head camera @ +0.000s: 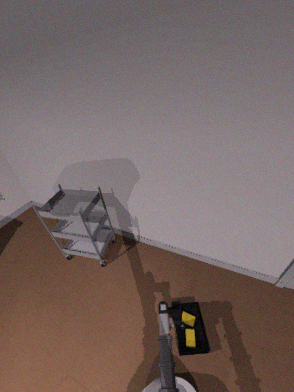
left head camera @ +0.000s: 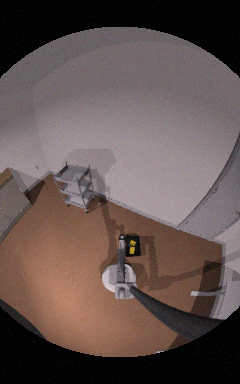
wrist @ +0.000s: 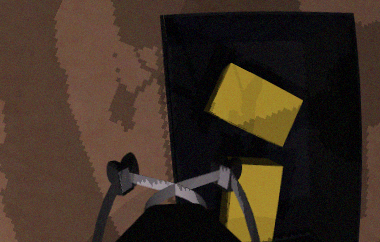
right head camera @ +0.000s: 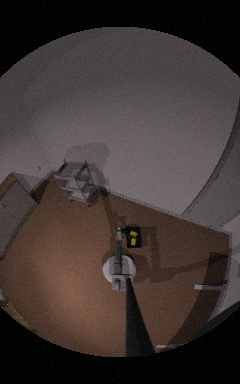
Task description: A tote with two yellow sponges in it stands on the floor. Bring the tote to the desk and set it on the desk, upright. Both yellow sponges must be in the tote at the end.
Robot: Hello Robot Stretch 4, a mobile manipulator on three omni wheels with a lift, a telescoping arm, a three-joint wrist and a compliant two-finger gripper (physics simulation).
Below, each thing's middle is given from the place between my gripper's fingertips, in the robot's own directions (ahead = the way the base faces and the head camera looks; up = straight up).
Now: the black tote [head camera: 201,341] 10 cm to the right of my hand and 1 cm below it.
